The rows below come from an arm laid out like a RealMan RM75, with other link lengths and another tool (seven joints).
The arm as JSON. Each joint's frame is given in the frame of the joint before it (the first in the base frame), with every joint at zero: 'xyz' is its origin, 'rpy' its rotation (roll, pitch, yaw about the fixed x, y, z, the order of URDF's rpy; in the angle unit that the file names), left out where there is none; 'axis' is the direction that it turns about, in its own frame. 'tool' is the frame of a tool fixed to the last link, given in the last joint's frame.
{
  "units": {
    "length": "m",
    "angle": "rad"
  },
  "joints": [
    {
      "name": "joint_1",
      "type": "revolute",
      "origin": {
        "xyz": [
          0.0,
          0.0,
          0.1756
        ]
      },
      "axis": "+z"
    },
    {
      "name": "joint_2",
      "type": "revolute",
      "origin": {
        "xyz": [
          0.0,
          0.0,
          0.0
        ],
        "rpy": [
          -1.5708,
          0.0,
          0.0
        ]
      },
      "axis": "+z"
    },
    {
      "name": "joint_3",
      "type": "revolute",
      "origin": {
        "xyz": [
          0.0,
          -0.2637,
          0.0
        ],
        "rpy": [
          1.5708,
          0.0,
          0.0
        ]
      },
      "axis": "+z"
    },
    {
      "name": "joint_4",
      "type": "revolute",
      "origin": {
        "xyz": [
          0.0,
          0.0,
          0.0
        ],
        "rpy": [
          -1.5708,
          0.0,
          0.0
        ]
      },
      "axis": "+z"
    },
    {
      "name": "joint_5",
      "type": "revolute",
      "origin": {
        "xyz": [
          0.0,
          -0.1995,
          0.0
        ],
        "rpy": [
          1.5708,
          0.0,
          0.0
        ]
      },
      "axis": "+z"
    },
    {
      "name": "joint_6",
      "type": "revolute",
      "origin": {
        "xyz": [
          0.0,
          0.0,
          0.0
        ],
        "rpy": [
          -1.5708,
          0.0,
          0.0
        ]
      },
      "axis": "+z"
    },
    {
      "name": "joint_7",
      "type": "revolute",
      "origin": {
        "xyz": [
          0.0,
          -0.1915,
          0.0
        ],
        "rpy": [
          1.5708,
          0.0,
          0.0
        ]
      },
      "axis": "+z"
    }
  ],
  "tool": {
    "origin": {
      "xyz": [
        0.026,
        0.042,
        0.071
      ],
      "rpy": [
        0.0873,
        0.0,
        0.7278
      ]
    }
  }
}
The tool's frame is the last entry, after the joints.
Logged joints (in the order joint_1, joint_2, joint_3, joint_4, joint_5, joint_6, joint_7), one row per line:
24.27 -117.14 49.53 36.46 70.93 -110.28 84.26
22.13 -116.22 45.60 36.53 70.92 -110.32 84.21
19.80 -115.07 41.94 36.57 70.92 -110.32 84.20
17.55 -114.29 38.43 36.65 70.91 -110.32 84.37
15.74 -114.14 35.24 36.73 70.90 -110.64 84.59
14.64 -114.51 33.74 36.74 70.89 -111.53 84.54
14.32 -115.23 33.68 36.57 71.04 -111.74 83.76
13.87 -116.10 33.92 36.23 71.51 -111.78 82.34
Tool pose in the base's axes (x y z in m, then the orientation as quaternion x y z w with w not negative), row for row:
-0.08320 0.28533 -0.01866 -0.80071 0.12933 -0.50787 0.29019
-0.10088 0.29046 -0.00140 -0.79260 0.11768 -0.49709 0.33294
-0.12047 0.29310 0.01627 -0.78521 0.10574 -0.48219 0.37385
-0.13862 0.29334 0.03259 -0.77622 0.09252 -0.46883 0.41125
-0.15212 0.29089 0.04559 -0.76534 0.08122 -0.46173 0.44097
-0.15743 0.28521 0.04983 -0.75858 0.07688 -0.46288 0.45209
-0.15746 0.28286 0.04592 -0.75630 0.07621 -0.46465 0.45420
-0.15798 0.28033 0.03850 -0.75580 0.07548 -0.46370 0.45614
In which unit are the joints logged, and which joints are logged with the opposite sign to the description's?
The joints are logged in degrees. Opposite sign: joint_1, joint_6, joint_7.
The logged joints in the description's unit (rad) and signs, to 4 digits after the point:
-0.4236 -2.0445 0.8645 0.6363 1.2380 1.9247 -1.4706
-0.3862 -2.0284 0.7959 0.6376 1.2378 1.9254 -1.4697
-0.3456 -2.0084 0.7320 0.6383 1.2378 1.9254 -1.4696
-0.3063 -1.9947 0.6707 0.6397 1.2376 1.9254 -1.4725
-0.2747 -1.9921 0.6151 0.6411 1.2374 1.9310 -1.4764
-0.2555 -1.9986 0.5889 0.6412 1.2373 1.9466 -1.4755
-0.2499 -2.0111 0.5878 0.6383 1.2399 1.9502 -1.4619
-0.2421 -2.0263 0.5920 0.6323 1.2481 1.9509 -1.4371

